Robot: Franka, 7 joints.
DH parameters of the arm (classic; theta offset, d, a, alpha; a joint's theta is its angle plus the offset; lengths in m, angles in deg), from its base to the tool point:
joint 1: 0 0.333 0 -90
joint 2: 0 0 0 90
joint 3: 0 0.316 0.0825 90
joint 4: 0 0 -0.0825 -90
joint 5: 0 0.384 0 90
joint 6: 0 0 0.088 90
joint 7: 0 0.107 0 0
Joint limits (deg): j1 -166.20..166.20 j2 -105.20..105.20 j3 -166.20..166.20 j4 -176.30..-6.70 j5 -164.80..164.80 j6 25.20..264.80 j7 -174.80..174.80
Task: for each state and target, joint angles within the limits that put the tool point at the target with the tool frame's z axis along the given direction. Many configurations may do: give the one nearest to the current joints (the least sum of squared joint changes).
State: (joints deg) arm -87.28 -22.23 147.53 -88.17 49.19 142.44 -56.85
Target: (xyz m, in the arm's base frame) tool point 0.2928 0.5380 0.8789 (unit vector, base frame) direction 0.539 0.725 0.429
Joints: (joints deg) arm -93.31 -27.84 143.95 -50.19 43.40 190.59 -56.85
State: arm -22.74 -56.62 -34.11 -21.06 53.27 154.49 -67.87
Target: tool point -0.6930 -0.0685 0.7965 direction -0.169 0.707 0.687
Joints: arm 3.21 -81.70 -12.50 -39.58 74.48 119.17 -67.87
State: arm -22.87 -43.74 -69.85 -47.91 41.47 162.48 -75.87
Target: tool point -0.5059 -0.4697 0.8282 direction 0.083 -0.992 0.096
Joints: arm 16.65 -47.27 -100.87 -33.28 9.56 135.41 -75.87
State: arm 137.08 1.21 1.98 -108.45 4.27 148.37 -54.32
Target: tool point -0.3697 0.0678 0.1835 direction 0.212 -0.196 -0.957
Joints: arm 151.47 4.93 17.94 -155.00 12.82 144.73 -54.32
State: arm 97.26 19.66 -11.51 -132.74 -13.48 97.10 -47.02
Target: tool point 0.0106 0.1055 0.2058 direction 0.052 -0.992 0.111
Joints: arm 98.92 0.08 -9.85 -171.40 -4.04 75.12 -47.02
